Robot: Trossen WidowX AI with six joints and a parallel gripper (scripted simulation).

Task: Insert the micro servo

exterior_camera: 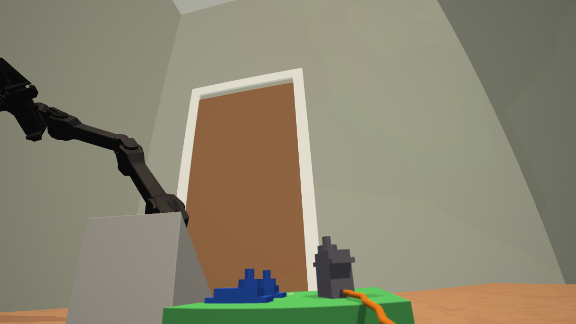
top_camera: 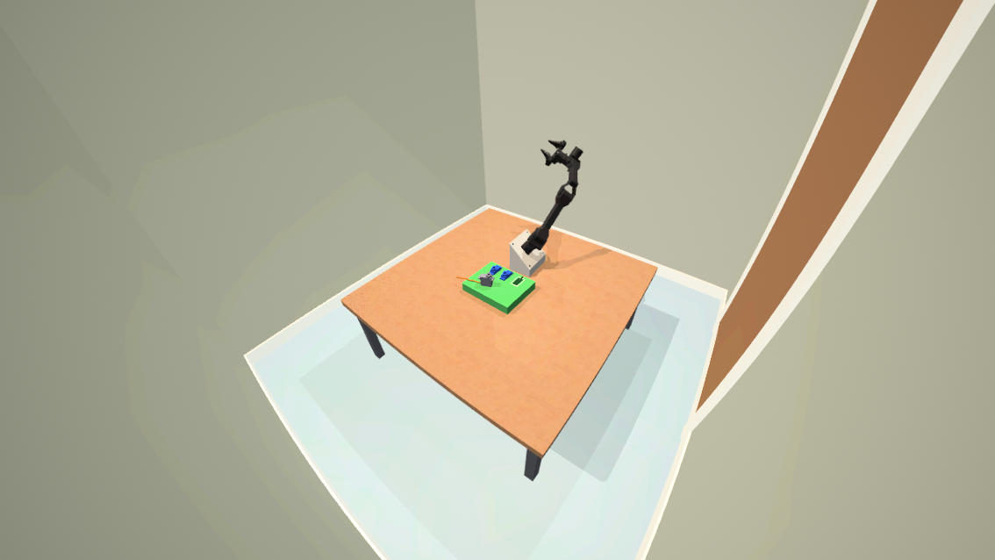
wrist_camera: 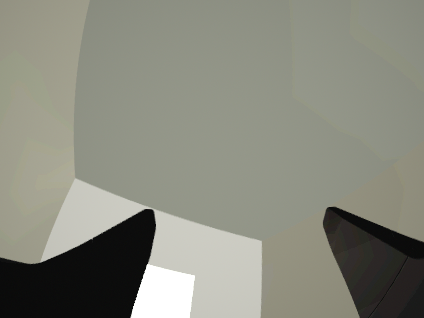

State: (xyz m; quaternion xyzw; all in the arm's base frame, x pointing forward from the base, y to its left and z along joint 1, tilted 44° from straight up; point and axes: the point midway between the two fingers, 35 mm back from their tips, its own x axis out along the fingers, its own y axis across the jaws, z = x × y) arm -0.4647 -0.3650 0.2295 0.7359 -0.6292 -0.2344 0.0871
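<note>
My gripper tip is now 750 mm short of the green deck, 540 mm above it and 110 mm to the right of it.
</note>
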